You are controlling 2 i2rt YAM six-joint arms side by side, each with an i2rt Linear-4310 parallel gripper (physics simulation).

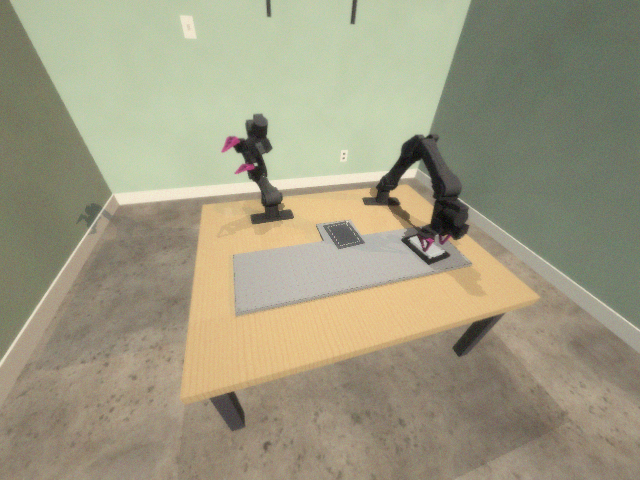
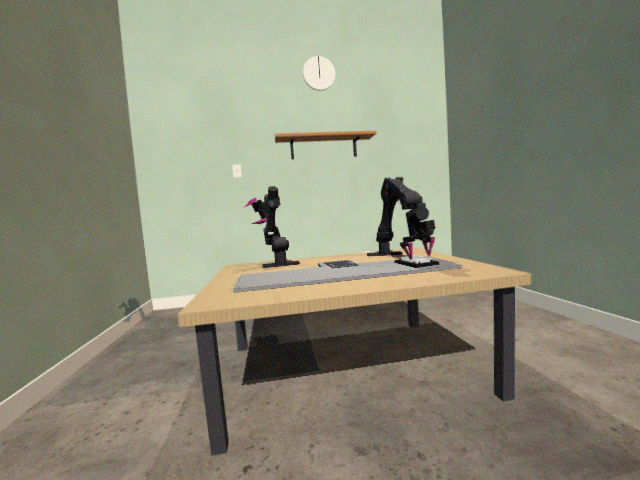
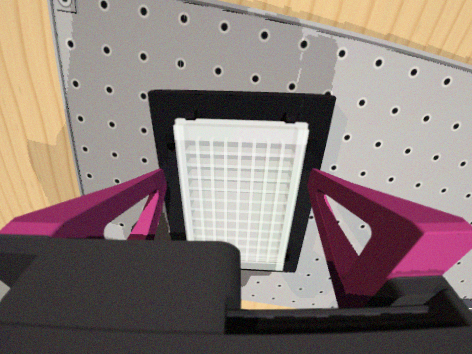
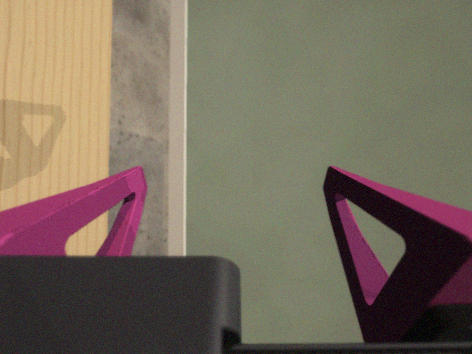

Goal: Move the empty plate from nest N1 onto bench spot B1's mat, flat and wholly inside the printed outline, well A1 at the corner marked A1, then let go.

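Places are measured from the left arm's base along level axes (x ahead, y left, z up), in millimetres.
Pixels of known places: left gripper, fingertip midpoint: (image 1: 432, 247) (image 2: 420, 257) (image 3: 237, 177); right gripper, fingertip midpoint: (image 1: 228, 163) (image 2: 248, 215) (image 4: 235, 176); left arm's base, link origin: (image 1: 381, 202) (image 2: 384, 254); right arm's base, link origin: (image 1: 272, 217) (image 2: 281, 265).
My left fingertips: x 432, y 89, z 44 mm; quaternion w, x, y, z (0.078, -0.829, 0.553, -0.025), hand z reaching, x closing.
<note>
Ahead of a thing's pixels: the offset from my left fingertips to its top centre. Level surfaces: height alone.
The clear-white plate {28 mm back, 12 mm right, 4 mm down} (image 3: 240, 190) (image 1: 435, 250) (image 2: 416, 260) with its grid of wells lies in the black nest {29 mm back, 12 mm right, 9 mm down} (image 3: 240, 105) (image 1: 431, 260) on the right part of the grey board. My left gripper (image 3: 237, 177) (image 1: 435, 246) (image 2: 419, 257) is open just above it, a fingertip out past each long side of the plate. The dark mat {29 mm down} (image 1: 343, 234) (image 2: 340, 264) with a dashed outline lies near the middle of the table's back half. Its corner marks are too small to read. My right gripper (image 4: 235, 176) (image 1: 233, 159) (image 2: 252, 213) is open and empty, raised high at the left.
The flat grey perforated board {31 mm down} (image 1: 289, 276) (image 2: 289, 279) (image 3: 400, 125) runs across the wooden table (image 1: 330, 330) (image 2: 330, 304). The black right arm base (image 1: 271, 215) stands at the back left, and the left arm base (image 1: 381, 200) stands at the back right. A shelf (image 2: 325, 136) is on the wall behind.
</note>
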